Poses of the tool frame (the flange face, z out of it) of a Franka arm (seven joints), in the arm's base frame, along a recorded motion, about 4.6 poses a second.
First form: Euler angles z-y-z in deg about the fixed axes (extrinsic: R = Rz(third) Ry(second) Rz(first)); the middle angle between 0 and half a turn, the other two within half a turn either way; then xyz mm.
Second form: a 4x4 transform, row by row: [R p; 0 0 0 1], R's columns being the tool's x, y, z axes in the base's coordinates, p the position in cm. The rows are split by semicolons. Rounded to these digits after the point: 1 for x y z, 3 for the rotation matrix.
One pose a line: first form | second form
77.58, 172.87, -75.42, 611, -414, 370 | 0.891, 0.452, 0.031, 61.1; 0.452, -0.884, -0.120, -41.4; -0.027, 0.121, -0.992, 37.0; 0, 0, 0, 1
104.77, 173.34, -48.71, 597, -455, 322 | 0.894, 0.442, 0.077, 59.7; 0.448, -0.890, -0.087, -45.5; 0.030, 0.112, -0.993, 32.2; 0, 0, 0, 1
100.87, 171.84, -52.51, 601, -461, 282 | 0.893, 0.442, 0.086, 60.1; 0.450, -0.886, -0.113, -46.1; 0.027, 0.139, -0.990, 28.2; 0, 0, 0, 1
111.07, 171.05, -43.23, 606, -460, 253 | 0.898, 0.425, 0.113, 60.6; 0.437, -0.893, -0.107, -46.0; 0.056, 0.145, -0.988, 25.3; 0, 0, 0, 1
